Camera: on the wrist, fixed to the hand. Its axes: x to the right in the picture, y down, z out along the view.
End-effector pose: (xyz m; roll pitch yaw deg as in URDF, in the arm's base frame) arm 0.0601 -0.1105 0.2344 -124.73 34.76 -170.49
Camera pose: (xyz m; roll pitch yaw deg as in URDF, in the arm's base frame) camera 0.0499 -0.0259 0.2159 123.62 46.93 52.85
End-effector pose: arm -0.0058 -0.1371 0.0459 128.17 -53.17 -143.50
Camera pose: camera 0.0513 -0.1053 0.1036 -118.70 -25.53 88.03
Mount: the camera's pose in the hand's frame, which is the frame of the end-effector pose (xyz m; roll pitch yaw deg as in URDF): 0.0073 0.0628 -0.0600 -0.65 -6.78 89.51
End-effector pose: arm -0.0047 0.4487 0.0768 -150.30 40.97 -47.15
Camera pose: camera -0.0534 0.3772 0.0879 132.26 27.03 -162.64
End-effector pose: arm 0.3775 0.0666 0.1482 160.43 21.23 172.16
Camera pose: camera 0.3483 0.1101 0.2179 157.48 -11.73 87.32
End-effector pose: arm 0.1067 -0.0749 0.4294 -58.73 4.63 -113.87
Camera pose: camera 0.0894 -0.0677 0.3443 6.17 51.77 -18.76
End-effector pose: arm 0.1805 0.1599 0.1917 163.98 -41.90 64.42
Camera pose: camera 0.2007 0.1007 0.2524 -138.48 -7.19 -31.42
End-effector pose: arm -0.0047 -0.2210 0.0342 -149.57 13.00 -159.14
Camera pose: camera -0.0456 -0.1461 0.0520 163.47 36.24 101.75
